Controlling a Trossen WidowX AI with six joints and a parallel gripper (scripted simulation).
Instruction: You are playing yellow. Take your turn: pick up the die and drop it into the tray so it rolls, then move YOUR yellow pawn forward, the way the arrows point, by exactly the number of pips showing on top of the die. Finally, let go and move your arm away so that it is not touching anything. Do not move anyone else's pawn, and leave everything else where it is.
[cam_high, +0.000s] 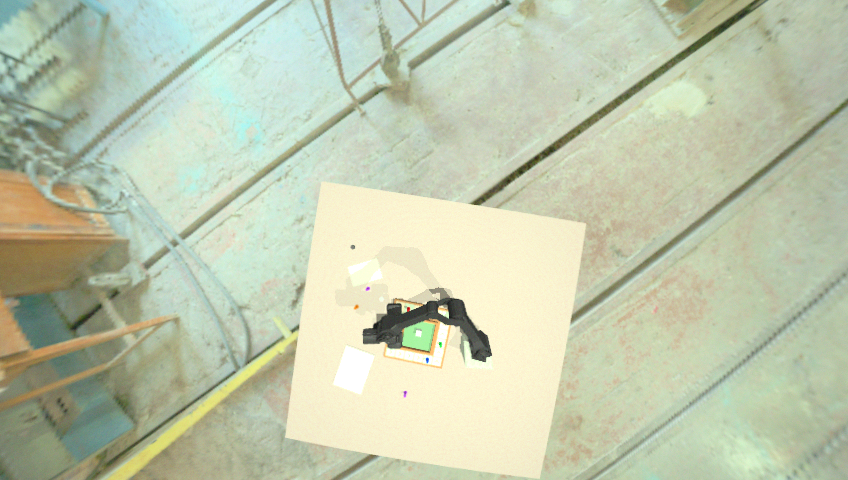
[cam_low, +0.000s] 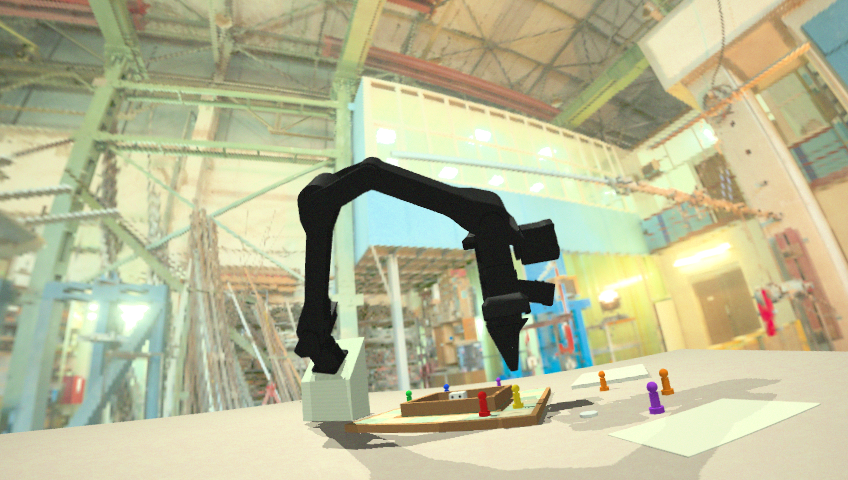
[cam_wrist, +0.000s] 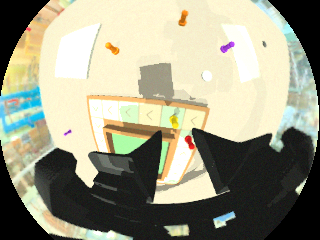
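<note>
The yellow pawn lies 40 mm below my gripper tip. From my gripper tip the other things lie so: white die: 110 mm behind, 60 mm to the left, 40 mm below; then red pawn: 40 mm behind, 40 mm to the right, 40 mm below; then small white disc: 90 mm ahead, 60 mm to the right, 60 mm below.
</note>
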